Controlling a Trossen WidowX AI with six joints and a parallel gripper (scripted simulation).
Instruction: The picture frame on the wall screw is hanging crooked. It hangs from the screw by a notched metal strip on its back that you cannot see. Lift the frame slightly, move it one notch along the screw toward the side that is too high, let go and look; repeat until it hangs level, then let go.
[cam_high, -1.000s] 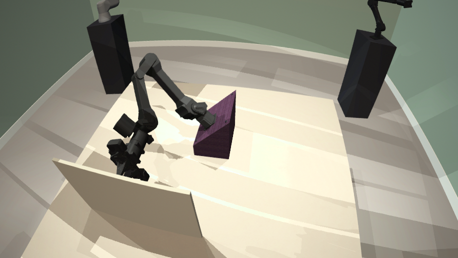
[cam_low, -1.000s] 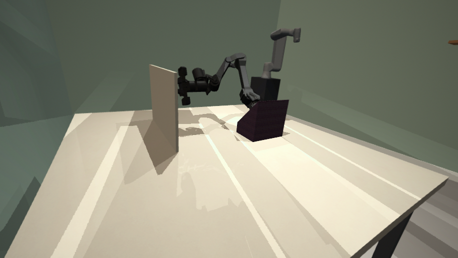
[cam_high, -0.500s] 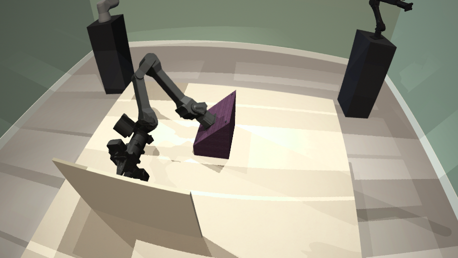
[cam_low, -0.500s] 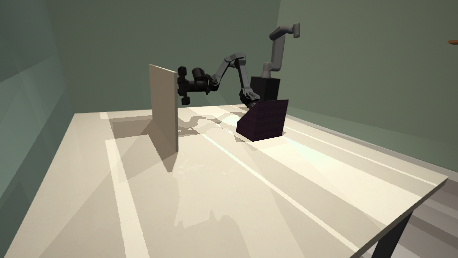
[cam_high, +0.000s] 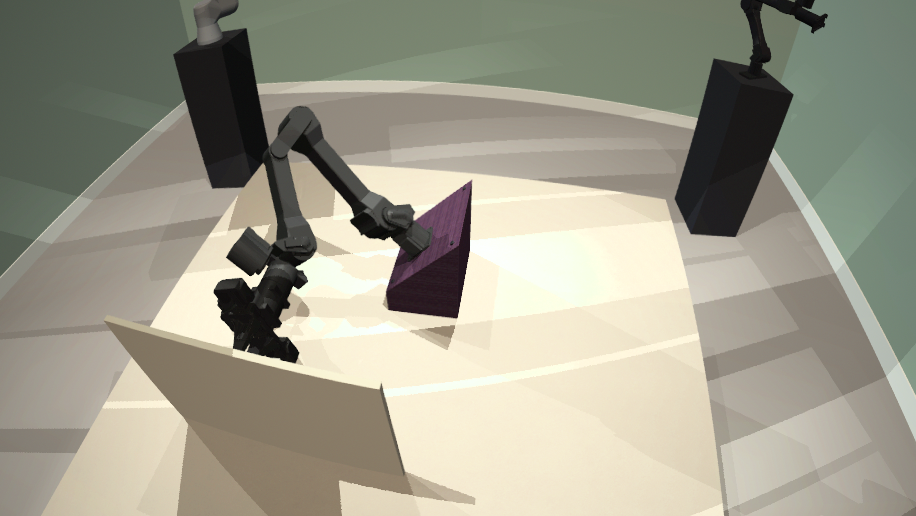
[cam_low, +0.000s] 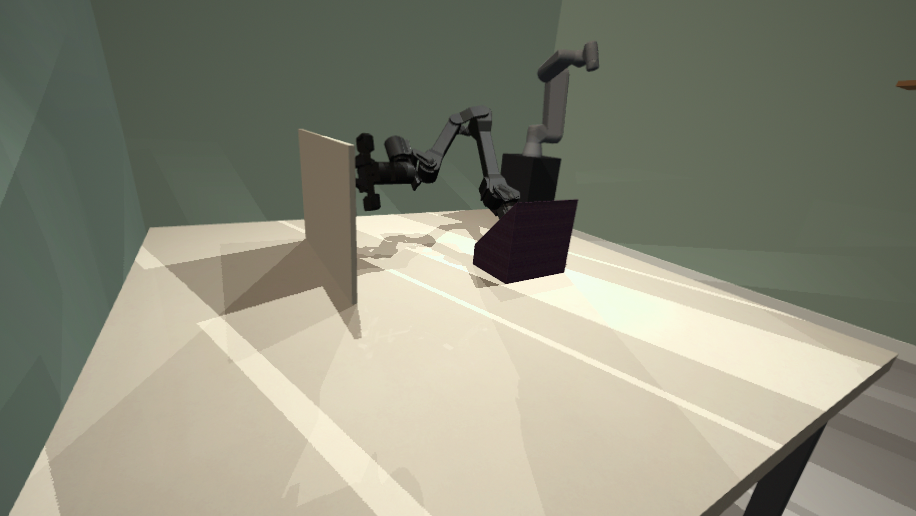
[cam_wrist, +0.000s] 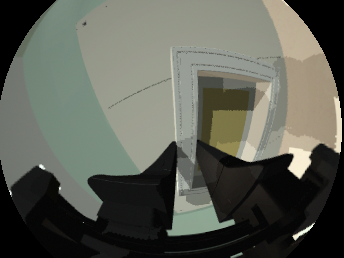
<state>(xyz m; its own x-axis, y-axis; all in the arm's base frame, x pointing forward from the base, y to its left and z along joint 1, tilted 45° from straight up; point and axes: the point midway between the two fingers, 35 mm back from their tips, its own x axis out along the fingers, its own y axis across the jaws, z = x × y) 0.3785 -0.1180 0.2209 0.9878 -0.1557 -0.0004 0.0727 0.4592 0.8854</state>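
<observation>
Right now my gripper tip is 10 mm short of the picture frame, 10 mm to the right of it and 50 mm above it. Also, from my gripper tip: wall panel (20 mm ahead, 10 mm to the left, 70 mm below).
</observation>
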